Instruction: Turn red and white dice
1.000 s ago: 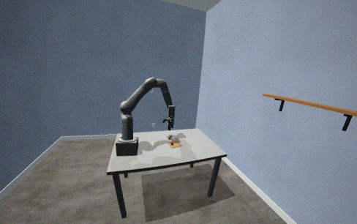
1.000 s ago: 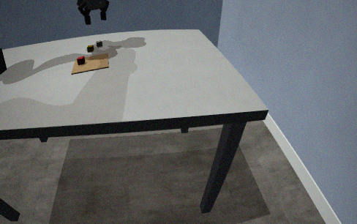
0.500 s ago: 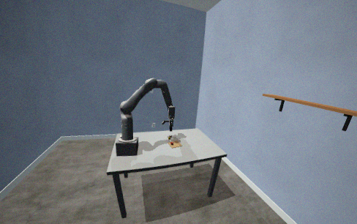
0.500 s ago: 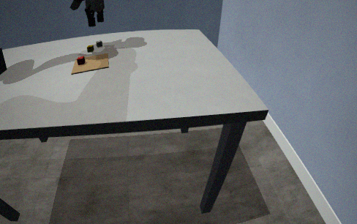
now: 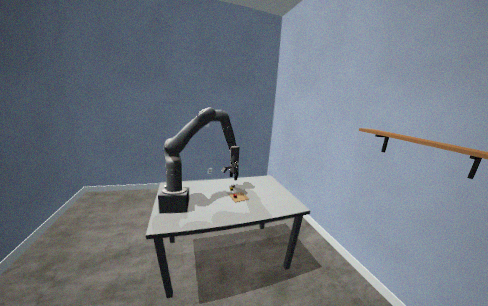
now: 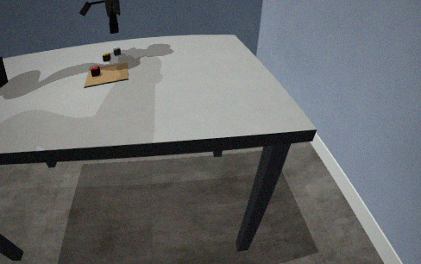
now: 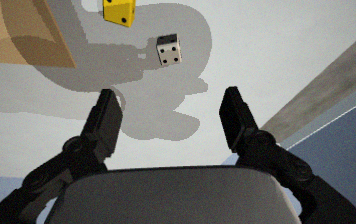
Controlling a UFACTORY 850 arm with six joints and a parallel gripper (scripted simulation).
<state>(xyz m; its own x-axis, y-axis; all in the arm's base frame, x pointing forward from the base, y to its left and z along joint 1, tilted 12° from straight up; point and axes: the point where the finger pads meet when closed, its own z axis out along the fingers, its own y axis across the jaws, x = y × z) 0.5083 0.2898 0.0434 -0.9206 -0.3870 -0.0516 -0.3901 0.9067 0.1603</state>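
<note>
My hand is 10 cm above the white die. Also, from my hand: tan mat (4 cm ahead, 20 cm to the right, 11 cm below); then red die (20 cm to the right, 9 cm below); then yellow die (2 cm behind, 6 cm to the right, 10 cm below).
</note>
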